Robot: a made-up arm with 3 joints. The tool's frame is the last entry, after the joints.
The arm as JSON. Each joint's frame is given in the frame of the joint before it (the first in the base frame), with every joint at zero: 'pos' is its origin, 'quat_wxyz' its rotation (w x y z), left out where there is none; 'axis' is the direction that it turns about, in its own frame. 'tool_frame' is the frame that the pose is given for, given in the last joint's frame.
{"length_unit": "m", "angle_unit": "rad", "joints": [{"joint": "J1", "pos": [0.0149, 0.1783, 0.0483], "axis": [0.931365, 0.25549, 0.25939]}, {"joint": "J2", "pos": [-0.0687, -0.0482, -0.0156], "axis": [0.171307, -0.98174, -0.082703]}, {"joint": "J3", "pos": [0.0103, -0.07, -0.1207], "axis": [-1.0, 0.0, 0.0]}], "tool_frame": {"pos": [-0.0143, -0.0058, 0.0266], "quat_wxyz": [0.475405, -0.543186, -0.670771, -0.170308]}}
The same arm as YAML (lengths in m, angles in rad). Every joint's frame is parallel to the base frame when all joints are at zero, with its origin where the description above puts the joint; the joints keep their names.
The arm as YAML. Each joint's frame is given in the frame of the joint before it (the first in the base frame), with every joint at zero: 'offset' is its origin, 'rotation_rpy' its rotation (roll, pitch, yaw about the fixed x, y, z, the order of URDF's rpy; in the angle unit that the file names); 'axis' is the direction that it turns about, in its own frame. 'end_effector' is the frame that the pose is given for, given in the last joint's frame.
length_unit: m
angle_unit: rad
chain:
  - id: J1
    offset: [0.0149, 0.1783, 0.0483]
    rotation_rpy: [0.0, 0.0, 0.0]
    axis: [0.931365, 0.25549, 0.25939]
  - id: J2
    offset: [-0.0687, -0.0482, -0.0156]
    rotation_rpy: [0.0, 0.0, 0.0]
    axis: [0.171307, -0.98174, -0.082703]
  - id: J3
    offset: [0.0103, -0.07, -0.1207]
    rotation_rpy: [0.0, 0.0, 0.0]
    axis: [-1.0, 0.0, 0.0]
end_effector:
  offset: [-0.0143, -0.0058, 0.0266]
  rotation_rpy: [-2.6102, -0.9663, 1.4966]

